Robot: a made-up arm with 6 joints.
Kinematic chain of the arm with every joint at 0, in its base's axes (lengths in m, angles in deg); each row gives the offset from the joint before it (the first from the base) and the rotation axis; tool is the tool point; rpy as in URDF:
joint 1: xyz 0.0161 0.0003 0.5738 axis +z
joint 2: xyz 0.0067 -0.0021 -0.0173 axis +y
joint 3: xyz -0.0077 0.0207 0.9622 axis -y
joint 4: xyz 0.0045 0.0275 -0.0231 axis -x
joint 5: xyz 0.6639 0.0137 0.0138 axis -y
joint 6: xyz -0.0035 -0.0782 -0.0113 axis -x
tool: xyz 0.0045 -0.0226 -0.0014 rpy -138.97 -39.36 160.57
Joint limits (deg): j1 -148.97..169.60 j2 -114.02..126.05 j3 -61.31..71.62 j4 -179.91..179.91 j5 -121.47..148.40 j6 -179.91..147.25
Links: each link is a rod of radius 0.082 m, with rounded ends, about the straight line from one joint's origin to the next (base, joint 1, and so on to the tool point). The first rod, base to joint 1, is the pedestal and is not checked.
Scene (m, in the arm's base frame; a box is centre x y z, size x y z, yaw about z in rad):
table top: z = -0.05
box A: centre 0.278 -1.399 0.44 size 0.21 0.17 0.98 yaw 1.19
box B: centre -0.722 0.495 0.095 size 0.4 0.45 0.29 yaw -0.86
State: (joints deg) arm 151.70 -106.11 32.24 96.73 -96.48 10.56
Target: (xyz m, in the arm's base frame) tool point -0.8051 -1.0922 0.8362
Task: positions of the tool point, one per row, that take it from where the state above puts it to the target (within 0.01 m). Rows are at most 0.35 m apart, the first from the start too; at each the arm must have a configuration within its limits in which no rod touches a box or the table.
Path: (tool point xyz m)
1: 1.0884 -1.0032 0.8094
2: 0.8556 -1.2063 0.9466
3: 0.5784 -1.3415 1.0840
4: 0.2780 -1.3989 1.2197
5: -0.0147 -1.4280 1.1249
6: -0.3062 -1.3836 1.0286
7: -0.5758 -1.2687 0.9319
8: -0.8051 -1.0922 0.8361

